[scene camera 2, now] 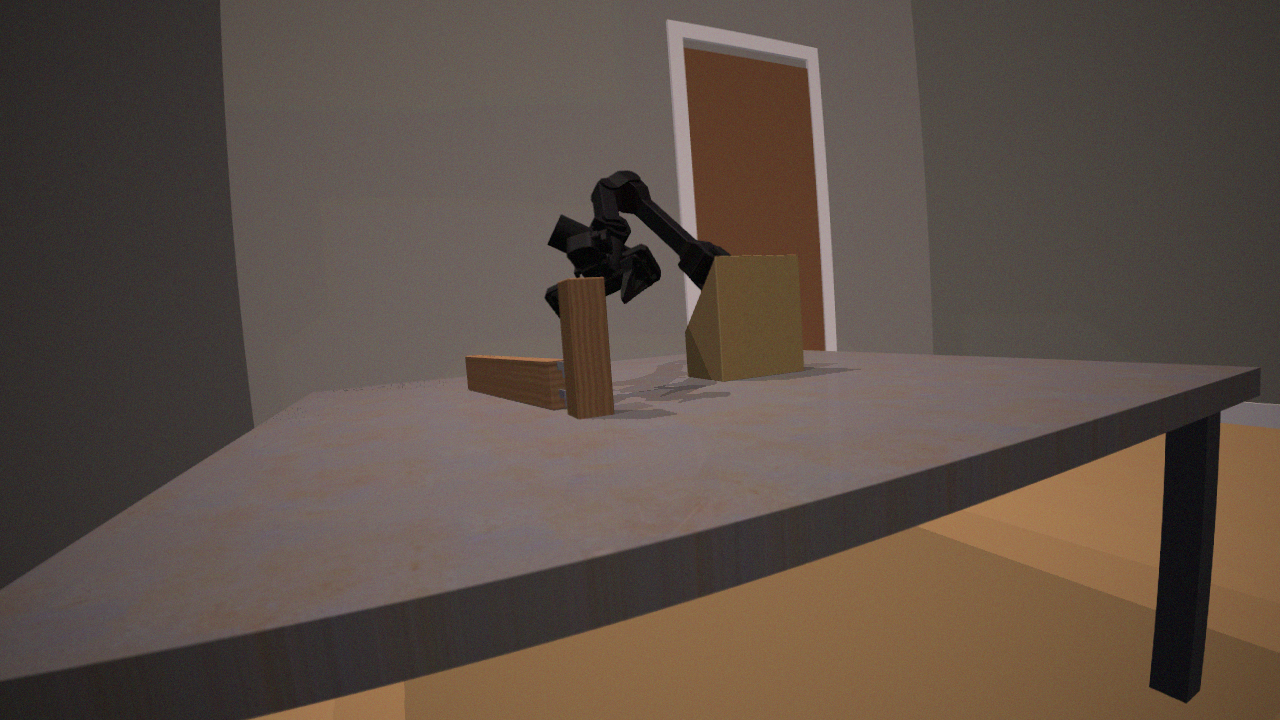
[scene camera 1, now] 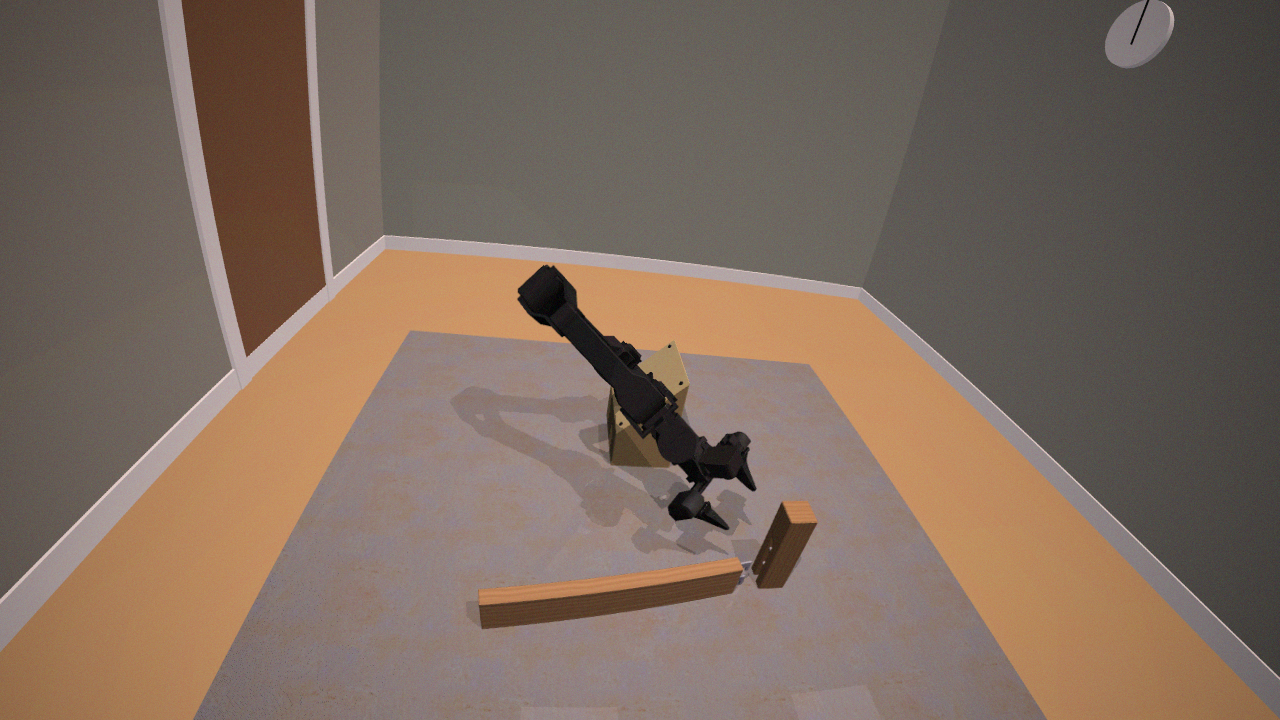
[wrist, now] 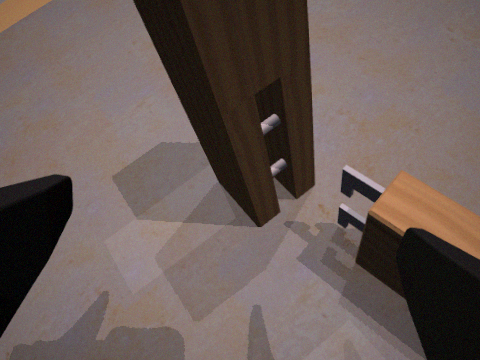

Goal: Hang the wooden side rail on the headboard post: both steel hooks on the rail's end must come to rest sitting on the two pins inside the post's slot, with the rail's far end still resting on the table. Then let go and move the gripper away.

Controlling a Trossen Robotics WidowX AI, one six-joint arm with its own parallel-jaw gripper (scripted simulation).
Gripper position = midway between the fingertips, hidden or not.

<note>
My gripper (scene camera 2: 596,313) is open, holding nothing. Also in view: a wooden side rail (scene camera 1: 540,603) and a headboard post (scene camera 2: 582,301).
The wooden side rail shows as well in scene camera 2 (scene camera 2: 540,382). My gripper is seen too in scene camera 1 (scene camera 1: 741,509) and in the wrist view (wrist: 241,219). The headboard post also shows in scene camera 1 (scene camera 1: 794,523) and in the wrist view (wrist: 244,80).
</note>
